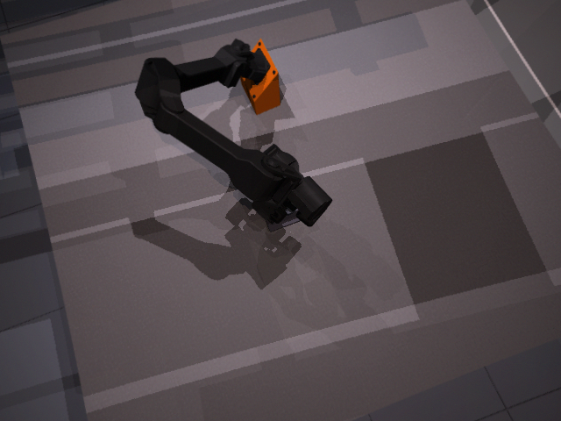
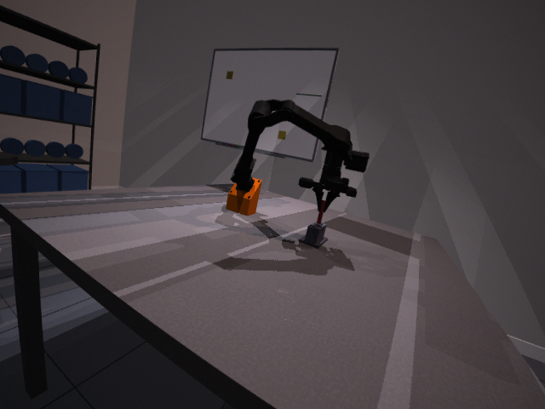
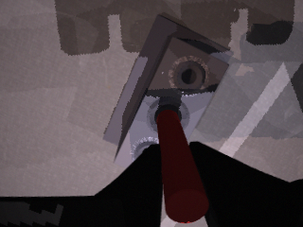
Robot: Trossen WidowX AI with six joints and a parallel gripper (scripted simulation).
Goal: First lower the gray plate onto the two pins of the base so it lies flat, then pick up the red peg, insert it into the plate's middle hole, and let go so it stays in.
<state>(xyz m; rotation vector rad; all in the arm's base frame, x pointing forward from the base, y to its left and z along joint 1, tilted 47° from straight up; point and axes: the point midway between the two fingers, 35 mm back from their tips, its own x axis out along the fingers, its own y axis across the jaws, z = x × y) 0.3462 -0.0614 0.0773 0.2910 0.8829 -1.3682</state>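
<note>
Right now the gray plate is 6 cm below my gripper tip. Round my gripper tip: dark flat base: 10 cm below; red peg: right at my gripper tip.
</note>
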